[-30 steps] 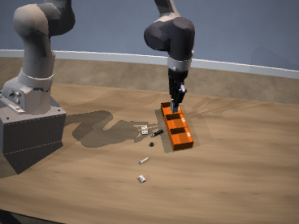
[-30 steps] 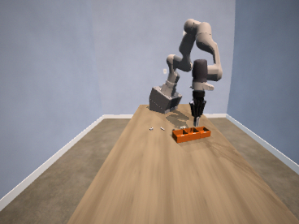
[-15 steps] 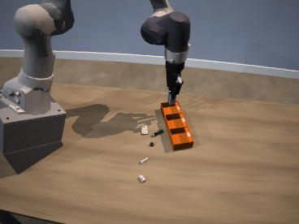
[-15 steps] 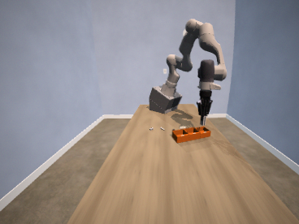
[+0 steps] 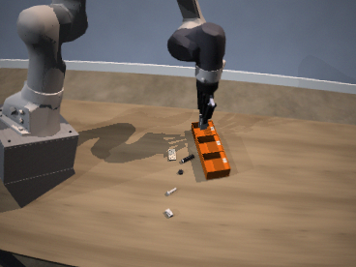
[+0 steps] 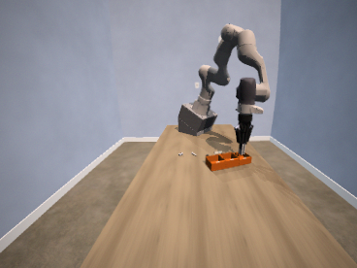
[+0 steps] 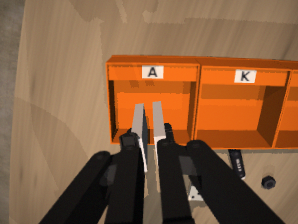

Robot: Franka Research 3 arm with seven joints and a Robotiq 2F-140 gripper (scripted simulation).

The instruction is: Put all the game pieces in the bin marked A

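The white domino lies 14 cm to the right of my hand, 7 cm below it and 7 cm behind it. The rest, counted from my hand: orange bin 7 cm to the right, 6 cm below, 5 cm ahead; then black nut 20 cm to the right, 7 cm below, 2 cm behind; then black cylinder 14 cm to the right, 7 cm below, 1 cm behind.
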